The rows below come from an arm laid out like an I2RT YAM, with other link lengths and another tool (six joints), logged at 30 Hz.
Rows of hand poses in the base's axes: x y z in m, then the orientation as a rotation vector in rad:
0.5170, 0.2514, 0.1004, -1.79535, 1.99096, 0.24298
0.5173, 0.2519, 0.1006, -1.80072, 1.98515, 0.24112
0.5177, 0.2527, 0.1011, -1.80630, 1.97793, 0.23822
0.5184, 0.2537, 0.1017, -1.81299, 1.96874, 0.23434
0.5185, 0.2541, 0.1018, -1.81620, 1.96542, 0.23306
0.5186, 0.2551, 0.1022, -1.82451, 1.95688, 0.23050
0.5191, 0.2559, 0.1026, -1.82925, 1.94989, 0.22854
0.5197, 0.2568, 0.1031, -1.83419, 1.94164, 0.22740
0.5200, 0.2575, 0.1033, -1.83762, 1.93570, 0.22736
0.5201, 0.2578, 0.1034, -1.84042, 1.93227, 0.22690
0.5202, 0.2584, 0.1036, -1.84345, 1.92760, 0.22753
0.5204, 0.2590, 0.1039, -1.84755, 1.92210, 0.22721
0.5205, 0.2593, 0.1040, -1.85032, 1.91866, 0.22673
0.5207, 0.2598, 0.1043, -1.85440, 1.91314, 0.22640
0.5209, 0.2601, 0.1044, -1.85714, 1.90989, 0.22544
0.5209, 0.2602, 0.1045, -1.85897, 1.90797, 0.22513
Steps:
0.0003, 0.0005, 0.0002, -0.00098, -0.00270, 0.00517
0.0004, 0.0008, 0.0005, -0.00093, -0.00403, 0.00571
0.0007, 0.0010, 0.0006, -0.00108, -0.00535, 0.00702
0.0001, 0.0004, 0.0001, -0.00077, -0.00158, 0.00301
0.0001, 0.0010, 0.0004, -0.00169, -0.00364, 0.00790
0.0005, 0.0008, 0.0004, -0.00021, -0.00361, 0.00533
0.0006, 0.0009, 0.0005, 0.00064, -0.00385, 0.00614
0.0003, 0.0007, 0.0002, 0.00088, -0.00239, 0.00449
0.0001, 0.0003, 0.0001, -0.00016, -0.00132, 0.00298
0.0001, 0.0006, 0.0002, 0.00080, -0.00139, 0.00384
0.0002, 0.0006, 0.0003, 0.00014, -0.00202, 0.00463
0.0001, 0.0003, 0.0001, -0.00016, -0.00133, 0.00297
0.0002, 0.0005, 0.0003, 0.00014, -0.00202, 0.00464
0.0002, 0.0003, 0.0001, -0.00046, -0.00148, 0.00279
0.0000, 0.0001, 0.0001, -0.00028, -0.00066, 0.00181

